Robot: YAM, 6 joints.
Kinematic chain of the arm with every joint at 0, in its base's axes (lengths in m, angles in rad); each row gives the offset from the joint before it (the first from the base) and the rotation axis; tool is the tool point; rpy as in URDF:
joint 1: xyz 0 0 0.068 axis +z
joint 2: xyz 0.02 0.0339 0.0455 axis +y
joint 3: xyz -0.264 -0.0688 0 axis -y
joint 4: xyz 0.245 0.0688 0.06 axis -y
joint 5: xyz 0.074 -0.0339 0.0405 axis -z
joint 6: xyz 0.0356 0 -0.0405 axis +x
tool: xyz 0 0 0 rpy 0 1.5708 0
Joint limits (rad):
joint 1: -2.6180..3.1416
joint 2: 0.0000..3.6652
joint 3: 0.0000..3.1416
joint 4: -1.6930..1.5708
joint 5: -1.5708..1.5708
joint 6: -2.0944..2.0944
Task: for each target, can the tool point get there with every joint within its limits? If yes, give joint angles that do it. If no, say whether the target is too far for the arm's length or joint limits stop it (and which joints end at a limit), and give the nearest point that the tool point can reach.
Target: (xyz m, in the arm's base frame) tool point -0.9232 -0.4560 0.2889
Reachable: no: too far | nearest point -0.5536 -0.3134 0.2208 | short by 0.402 m
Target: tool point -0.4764 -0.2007 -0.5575
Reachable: no: too far | nearest point -0.3570 -0.1967 -0.3425 | short by 0.246 m
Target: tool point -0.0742 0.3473 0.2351
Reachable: yes | joints 1.7636 1.6433 0.7943 0.8726 -0.1789 -1.7756
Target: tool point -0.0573 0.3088 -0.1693
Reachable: yes | joints 1.6551 2.9691 1.0883 0.8896 -1.0599 0.9026
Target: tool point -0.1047 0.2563 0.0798
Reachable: yes | joints 2.0646 1.8623 0.7435 -0.2544 0.9657 -1.0052
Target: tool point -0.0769 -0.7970 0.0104
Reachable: no: too far | nearest point -0.0615 -0.6375 0.0316 | short by 0.162 m
